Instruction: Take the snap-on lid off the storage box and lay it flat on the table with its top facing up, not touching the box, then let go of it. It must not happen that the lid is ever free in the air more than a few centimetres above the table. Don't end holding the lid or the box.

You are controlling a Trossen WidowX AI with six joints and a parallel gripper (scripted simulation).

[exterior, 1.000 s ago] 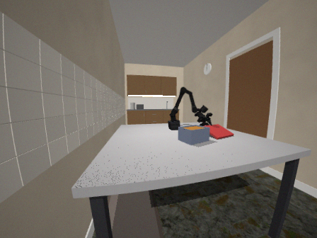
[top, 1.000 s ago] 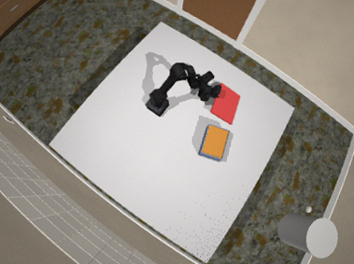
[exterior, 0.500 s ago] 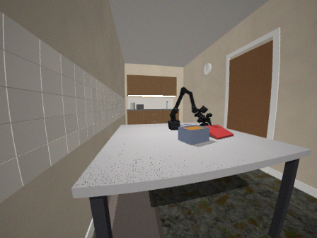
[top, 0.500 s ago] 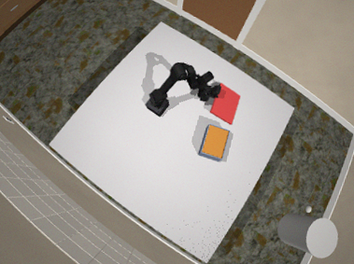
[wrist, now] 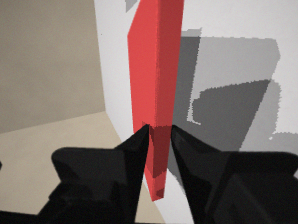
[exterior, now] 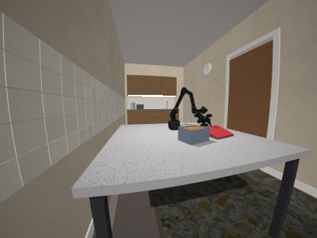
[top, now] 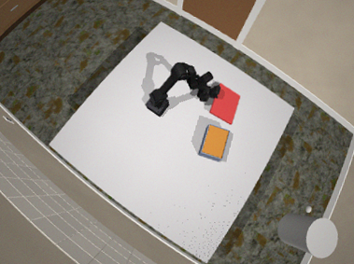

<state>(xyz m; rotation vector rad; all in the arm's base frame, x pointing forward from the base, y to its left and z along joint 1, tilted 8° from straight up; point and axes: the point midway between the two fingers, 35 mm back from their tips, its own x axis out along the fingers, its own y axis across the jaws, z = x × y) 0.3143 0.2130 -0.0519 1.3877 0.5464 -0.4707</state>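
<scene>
Right now my hand is 110 mm short of the red lid, 40 mm above it and 10 mm to the right of it. From my hand the other things lie so: storage box 300 mm to the right, 130 mm ahead, 30 mm below.
</scene>
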